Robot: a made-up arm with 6 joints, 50 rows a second.
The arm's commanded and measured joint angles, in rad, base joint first. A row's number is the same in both.
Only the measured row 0 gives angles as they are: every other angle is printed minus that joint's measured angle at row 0.
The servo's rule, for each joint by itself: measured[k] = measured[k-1] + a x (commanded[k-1-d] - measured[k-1]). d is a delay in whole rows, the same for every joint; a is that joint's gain. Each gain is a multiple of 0.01, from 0.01 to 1. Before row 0 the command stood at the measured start. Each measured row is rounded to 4 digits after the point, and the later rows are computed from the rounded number. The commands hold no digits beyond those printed.
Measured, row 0:
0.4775, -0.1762, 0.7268, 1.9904, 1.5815, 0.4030
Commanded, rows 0 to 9:
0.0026, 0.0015, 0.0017, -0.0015, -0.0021, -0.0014
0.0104, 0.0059, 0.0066, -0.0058, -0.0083, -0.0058
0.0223, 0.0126, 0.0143, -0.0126, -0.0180, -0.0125
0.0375, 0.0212, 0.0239, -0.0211, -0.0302, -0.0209
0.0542, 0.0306, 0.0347, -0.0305, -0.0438, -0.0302
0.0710, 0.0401, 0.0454, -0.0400, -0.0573, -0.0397
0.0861, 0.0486, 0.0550, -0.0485, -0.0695, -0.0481
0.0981, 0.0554, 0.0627, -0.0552, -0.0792, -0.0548
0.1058, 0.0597, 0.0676, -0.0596, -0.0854, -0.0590
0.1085, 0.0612, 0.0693, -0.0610, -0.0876, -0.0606
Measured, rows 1 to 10:
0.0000, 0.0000, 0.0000, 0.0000, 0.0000, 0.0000
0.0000, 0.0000, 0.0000, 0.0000, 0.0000, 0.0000
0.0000, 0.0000, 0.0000, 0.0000, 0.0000, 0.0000
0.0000, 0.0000, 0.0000, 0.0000, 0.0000, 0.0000
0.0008, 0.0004, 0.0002, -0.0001, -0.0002, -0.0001
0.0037, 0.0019, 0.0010, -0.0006, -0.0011, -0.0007
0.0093, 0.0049, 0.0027, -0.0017, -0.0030, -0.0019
0.0178, 0.0095, 0.0055, -0.0034, -0.0060, -0.0038
0.0287, 0.0154, 0.0093, -0.0058, -0.0102, -0.0064
0.0414, 0.0223, 0.0140, -0.0089, -0.0154, -0.0097
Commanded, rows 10 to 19:
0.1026, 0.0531, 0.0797, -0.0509, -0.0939, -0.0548
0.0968, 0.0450, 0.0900, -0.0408, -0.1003, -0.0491
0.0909, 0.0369, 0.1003, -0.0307, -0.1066, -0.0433
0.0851, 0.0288, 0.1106, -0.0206, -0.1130, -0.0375
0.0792, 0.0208, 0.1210, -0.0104, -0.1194, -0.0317
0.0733, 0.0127, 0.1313, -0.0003, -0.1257, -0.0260
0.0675, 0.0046, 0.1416, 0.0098, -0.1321, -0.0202
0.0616, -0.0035, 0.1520, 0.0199, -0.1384, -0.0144
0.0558, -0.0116, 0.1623, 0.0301, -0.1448, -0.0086
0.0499, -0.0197, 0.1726, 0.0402, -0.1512, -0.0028
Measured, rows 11 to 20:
0.0548, 0.0297, 0.0193, -0.0125, -0.0214, -0.0135
0.0678, 0.0369, 0.0249, -0.0163, -0.0278, -0.0176
0.0792, 0.0433, 0.0305, -0.0202, -0.0341, -0.0217
0.0880, 0.0483, 0.0355, -0.0239, -0.0400, -0.0256
0.0924, 0.0496, 0.0412, -0.0263, -0.0459, -0.0285
0.0937, 0.0483, 0.0475, -0.0276, -0.0519, -0.0306
0.0929, 0.0451, 0.0544, -0.0279, -0.0579, -0.0319
0.0906, 0.0405, 0.0617, -0.0272, -0.0640, -0.0325
0.0872, 0.0350, 0.0694, -0.0257, -0.0701, -0.0324
0.0830, 0.0288, 0.0774, -0.0234, -0.0762, -0.0318

